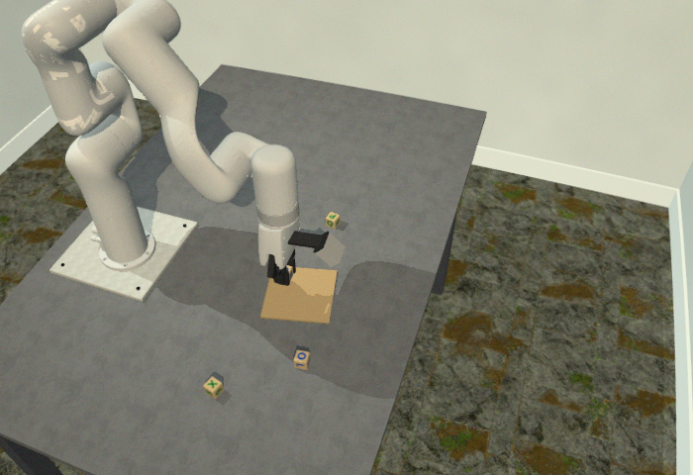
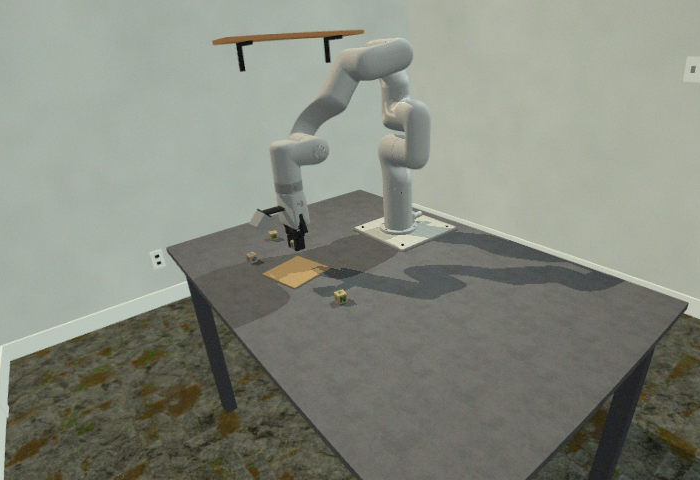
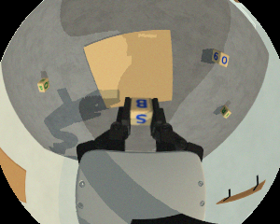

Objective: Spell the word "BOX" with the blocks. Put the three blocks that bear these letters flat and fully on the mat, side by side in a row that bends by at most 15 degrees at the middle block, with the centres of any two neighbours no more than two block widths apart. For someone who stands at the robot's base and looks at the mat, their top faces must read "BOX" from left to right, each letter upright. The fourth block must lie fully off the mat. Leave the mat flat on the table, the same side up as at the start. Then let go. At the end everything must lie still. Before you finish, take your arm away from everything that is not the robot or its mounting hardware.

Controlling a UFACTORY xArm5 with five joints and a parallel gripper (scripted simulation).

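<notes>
Right now my hand is 1 cm above the B block. Also, from my hand: X block (25 cm to the right, 7 cm below, 4 cm behind); tan mat (8 cm below, 2 cm to the left, 2 cm ahead); O block (14 cm to the right, 9 cm ahead, 7 cm below).
</notes>
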